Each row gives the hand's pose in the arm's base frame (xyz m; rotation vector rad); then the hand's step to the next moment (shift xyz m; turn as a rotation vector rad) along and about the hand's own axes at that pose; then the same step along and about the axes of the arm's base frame.
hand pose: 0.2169 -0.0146 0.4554 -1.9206 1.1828 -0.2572
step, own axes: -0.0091 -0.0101 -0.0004 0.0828 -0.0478 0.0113
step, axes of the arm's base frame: 0.0014 0.0092 0.0100 0.0809 -0.0515 0.0086
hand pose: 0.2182 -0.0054 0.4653 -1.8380 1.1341 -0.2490
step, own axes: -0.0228 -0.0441 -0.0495 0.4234 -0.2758 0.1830
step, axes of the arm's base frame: -0.0151 -0.0057 0.0682 0.5051 -0.1835 0.0002
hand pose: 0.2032 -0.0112 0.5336 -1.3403 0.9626 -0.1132
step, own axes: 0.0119 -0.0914 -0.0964 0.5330 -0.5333 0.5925
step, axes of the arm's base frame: -0.0138 -0.1065 0.0791 0.9500 -0.0070 0.1303
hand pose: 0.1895 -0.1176 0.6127 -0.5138 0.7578 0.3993
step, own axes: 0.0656 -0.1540 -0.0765 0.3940 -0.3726 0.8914
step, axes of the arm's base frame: 0.0812 -0.1574 -0.0499 0.9376 0.2714 0.3686
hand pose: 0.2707 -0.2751 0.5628 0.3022 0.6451 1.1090
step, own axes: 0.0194 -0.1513 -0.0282 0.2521 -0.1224 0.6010
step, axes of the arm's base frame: 0.0987 -0.0500 -0.1087 0.5341 0.2262 0.3214
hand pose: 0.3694 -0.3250 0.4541 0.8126 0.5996 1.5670
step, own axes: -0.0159 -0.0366 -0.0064 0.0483 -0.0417 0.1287
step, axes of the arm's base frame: 0.0185 -0.0095 -0.0346 0.1243 0.0453 0.0560
